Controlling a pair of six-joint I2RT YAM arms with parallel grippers.
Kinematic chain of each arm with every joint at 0, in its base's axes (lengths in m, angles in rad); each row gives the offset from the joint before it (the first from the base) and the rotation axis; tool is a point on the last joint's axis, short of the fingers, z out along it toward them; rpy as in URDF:
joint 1: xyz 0 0 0.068 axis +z
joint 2: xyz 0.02 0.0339 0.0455 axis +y
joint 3: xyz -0.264 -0.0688 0 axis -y
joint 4: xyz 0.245 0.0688 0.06 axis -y
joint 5: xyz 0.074 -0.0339 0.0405 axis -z
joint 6: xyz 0.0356 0 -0.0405 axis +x
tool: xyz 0 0 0 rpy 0 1.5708 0
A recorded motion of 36 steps. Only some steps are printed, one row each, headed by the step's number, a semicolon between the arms.
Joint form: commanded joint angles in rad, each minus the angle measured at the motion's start. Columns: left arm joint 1, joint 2, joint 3, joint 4, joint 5, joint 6; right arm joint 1, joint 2, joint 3, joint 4, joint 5, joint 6.
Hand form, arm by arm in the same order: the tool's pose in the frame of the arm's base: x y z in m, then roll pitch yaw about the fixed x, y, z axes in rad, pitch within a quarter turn. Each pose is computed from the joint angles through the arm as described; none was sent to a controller.
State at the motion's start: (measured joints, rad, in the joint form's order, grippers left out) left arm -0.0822 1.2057 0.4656 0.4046 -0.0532 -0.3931; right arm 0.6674 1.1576 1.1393 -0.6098 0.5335 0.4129
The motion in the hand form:
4: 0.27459 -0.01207 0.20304 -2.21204 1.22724 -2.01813; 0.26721 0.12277 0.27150 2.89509 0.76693 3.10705
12: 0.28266 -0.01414 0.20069 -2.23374 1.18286 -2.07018; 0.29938 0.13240 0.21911 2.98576 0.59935 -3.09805
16: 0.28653 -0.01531 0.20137 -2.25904 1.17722 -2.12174; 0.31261 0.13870 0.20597 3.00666 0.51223 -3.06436
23: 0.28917 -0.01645 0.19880 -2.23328 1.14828 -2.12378; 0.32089 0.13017 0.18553 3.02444 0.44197 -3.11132
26: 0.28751 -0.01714 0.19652 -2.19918 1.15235 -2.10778; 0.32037 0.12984 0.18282 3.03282 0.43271 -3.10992
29: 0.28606 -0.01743 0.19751 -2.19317 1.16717 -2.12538; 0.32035 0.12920 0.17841 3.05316 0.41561 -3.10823
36: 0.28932 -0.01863 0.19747 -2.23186 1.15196 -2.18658; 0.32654 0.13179 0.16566 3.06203 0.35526 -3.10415
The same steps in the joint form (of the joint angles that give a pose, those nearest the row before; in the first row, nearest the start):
4: 0.0082 0.1455 0.0300 0.2423 -0.1811 0.0648; -0.2256 0.2028 -0.1121 0.1659 -0.4417 -0.0750
12: 0.0078 0.1815 0.0616 0.2158 -0.1421 0.0341; -0.2442 0.4191 -0.0793 0.1698 -0.4711 -0.1013
16: 0.0081 0.1937 0.0797 0.1999 -0.1142 0.0403; -0.2459 0.5127 -0.0132 0.1102 -0.4962 -0.1141
23: 0.0089 0.2110 0.0851 0.2041 -0.0810 0.0172; -0.2779 0.5751 -0.0119 0.0990 -0.4936 -0.0893
26: 0.0079 0.2142 0.0690 0.2377 -0.0667 0.0181; -0.2778 0.5800 -0.0154 0.0960 -0.4891 -0.0889
29: 0.0091 0.2069 0.0625 0.2478 -0.0459 0.0357; -0.2781 0.5921 -0.0155 0.0856 -0.4761 -0.0879
36: 0.0090 0.2163 0.0809 0.2179 -0.0197 0.0364; -0.2793 0.6527 0.0154 0.0557 -0.4890 -0.0847

